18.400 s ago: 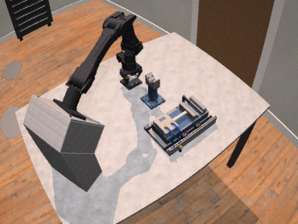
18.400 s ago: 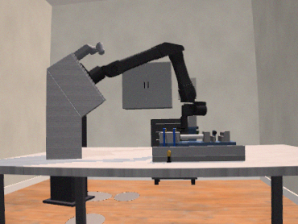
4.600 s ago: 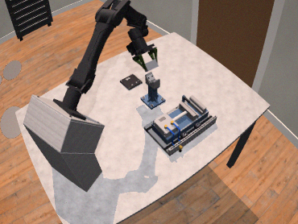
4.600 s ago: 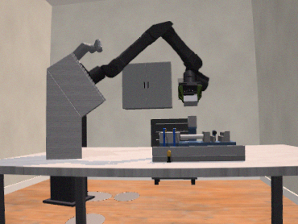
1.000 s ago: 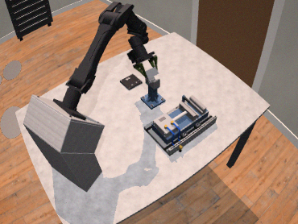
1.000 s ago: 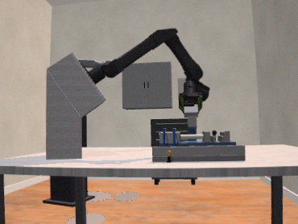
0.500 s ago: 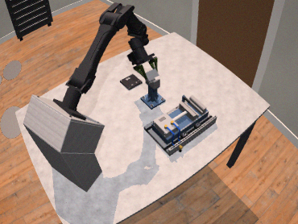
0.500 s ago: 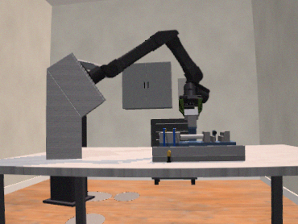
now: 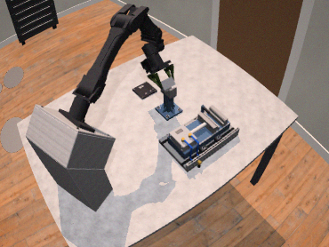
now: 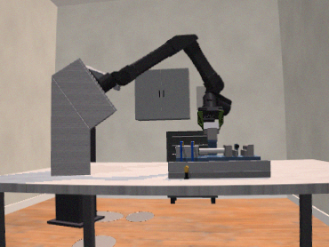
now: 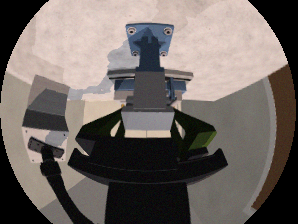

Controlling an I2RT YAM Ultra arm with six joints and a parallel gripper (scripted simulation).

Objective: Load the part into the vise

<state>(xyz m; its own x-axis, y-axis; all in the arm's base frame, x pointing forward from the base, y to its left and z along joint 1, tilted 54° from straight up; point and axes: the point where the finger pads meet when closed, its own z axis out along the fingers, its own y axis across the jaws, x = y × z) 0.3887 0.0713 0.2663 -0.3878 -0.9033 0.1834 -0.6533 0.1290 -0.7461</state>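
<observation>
Right now my hand is 10 mm to the right of the grey part and 10 mm above it. Round my hand: dark infeed plate (170 mm to the left, 160 mm below, 60 mm behind); then moving jaw (200 mm to the right, 100 mm ahead, 80 mm below); then air cylinder rod (210 mm to the right, 80 mm below, 50 mm ahead).
</observation>
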